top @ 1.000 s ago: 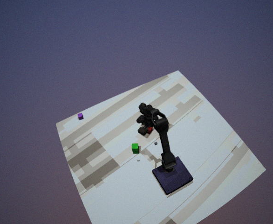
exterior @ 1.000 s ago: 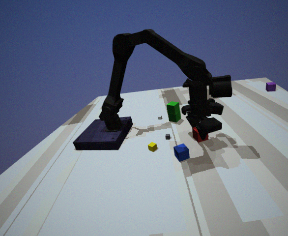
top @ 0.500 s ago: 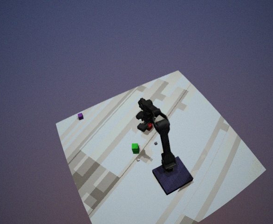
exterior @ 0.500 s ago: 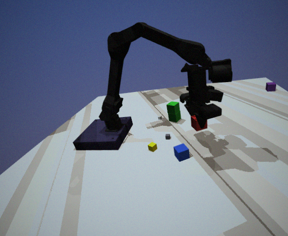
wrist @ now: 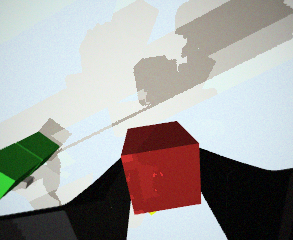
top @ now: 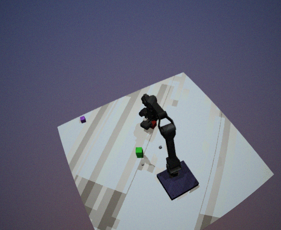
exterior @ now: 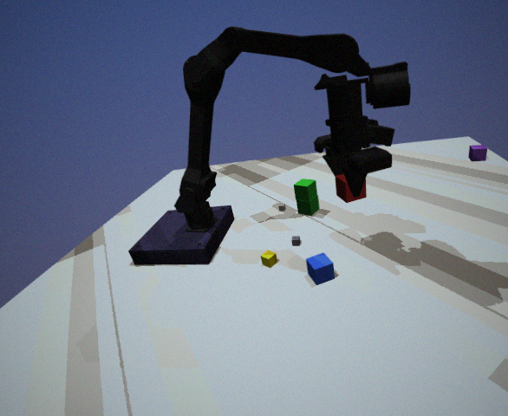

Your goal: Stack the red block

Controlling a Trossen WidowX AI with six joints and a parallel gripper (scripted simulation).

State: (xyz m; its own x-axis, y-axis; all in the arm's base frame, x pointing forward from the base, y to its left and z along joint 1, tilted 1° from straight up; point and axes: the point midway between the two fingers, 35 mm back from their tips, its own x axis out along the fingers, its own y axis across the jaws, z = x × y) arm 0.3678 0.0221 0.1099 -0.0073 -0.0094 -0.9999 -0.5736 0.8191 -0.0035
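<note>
Right now my gripper tip is 21 cm past the tiny white piece, 15 cm to the right of it and 12 cm above it. Also, from my gripper tip: red block 1 cm above; blue cube 5 cm behind, 11 cm to the right, 10 cm below; tiny grey cube 12 cm behind, 1 cm to the right, 11 cm below.
</note>
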